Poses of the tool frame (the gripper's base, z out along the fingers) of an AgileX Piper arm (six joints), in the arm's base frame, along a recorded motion.
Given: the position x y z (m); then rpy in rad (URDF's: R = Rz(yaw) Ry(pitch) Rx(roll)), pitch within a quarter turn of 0, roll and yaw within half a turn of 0.
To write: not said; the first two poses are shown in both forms.
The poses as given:
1: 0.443 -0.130 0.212 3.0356 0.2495 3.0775
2: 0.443 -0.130 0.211 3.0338 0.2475 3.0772
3: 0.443 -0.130 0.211 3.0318 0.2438 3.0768
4: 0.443 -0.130 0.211 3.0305 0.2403 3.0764
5: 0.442 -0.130 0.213 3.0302 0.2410 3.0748
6: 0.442 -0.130 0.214 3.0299 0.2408 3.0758
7: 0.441 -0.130 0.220 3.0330 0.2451 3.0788
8: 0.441 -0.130 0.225 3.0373 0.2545 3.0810
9: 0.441 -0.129 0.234 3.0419 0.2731 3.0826
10: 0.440 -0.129 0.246 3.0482 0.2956 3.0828
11: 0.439 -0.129 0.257 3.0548 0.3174 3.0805
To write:
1: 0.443 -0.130 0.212 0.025 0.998 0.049 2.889
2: 0.443 -0.130 0.211 0.025 0.998 0.050 2.891
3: 0.443 -0.130 0.211 0.026 0.998 0.051 2.895
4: 0.443 -0.130 0.211 0.026 0.998 0.052 2.898
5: 0.442 -0.130 0.213 0.027 0.998 0.052 2.897
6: 0.442 -0.130 0.214 0.026 0.998 0.052 2.898
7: 0.441 -0.130 0.220 0.025 0.998 0.050 2.894
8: 0.441 -0.130 0.225 0.024 0.999 0.048 2.884
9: 0.441 -0.129 0.234 0.023 0.999 0.046 2.866
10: 0.440 -0.129 0.246 0.022 0.999 0.042 2.844
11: 0.439 -0.129 0.257 0.024 0.999 0.038 2.822
